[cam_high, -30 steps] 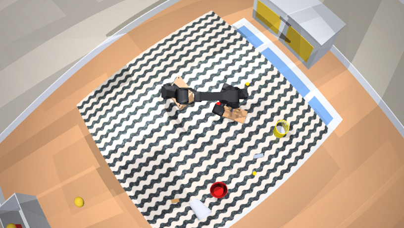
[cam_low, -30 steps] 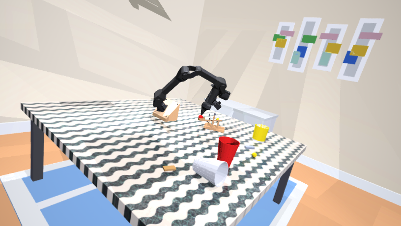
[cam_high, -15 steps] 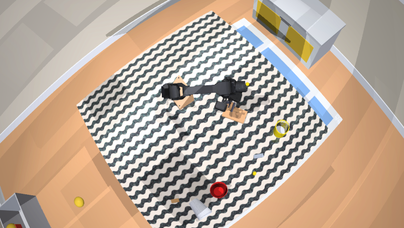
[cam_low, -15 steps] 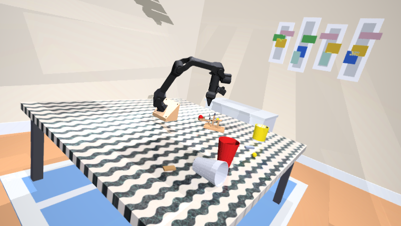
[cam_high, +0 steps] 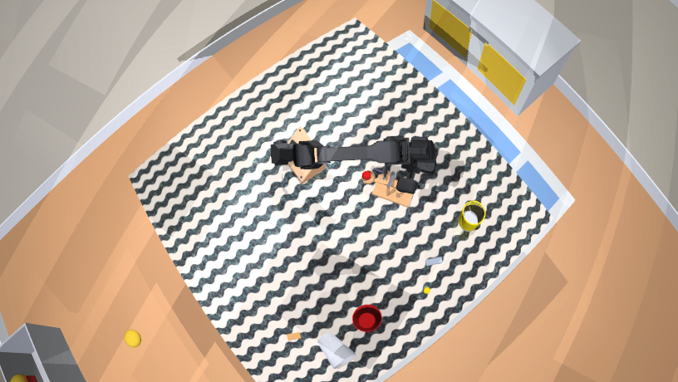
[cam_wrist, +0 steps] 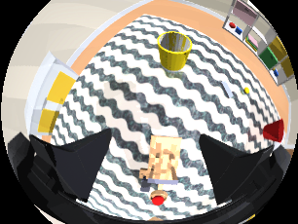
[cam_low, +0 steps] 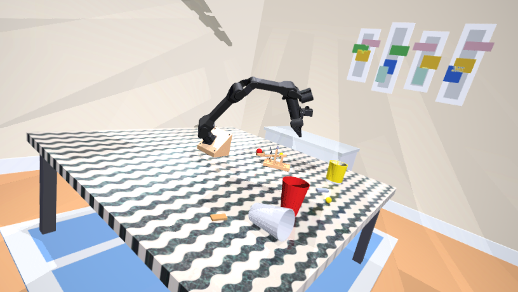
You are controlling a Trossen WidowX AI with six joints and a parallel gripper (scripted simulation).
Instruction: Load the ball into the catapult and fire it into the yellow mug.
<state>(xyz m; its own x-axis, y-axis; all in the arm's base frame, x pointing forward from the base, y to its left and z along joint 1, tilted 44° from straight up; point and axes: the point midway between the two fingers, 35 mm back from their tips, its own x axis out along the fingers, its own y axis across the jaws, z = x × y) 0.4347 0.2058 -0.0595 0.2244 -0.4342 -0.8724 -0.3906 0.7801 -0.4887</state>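
My gripper tip is 170 mm past the red ball, 90 mm to the left of it and 130 mm above it. The rest, counted from my gripper tip: yellow mug: 210 mm ahead, 60 mm to the left, 170 mm below; grey block: 220 mm ahead, 140 mm to the right, 190 mm below; wooden catapult: 110 mm behind, 60 mm to the right, 140 mm below.
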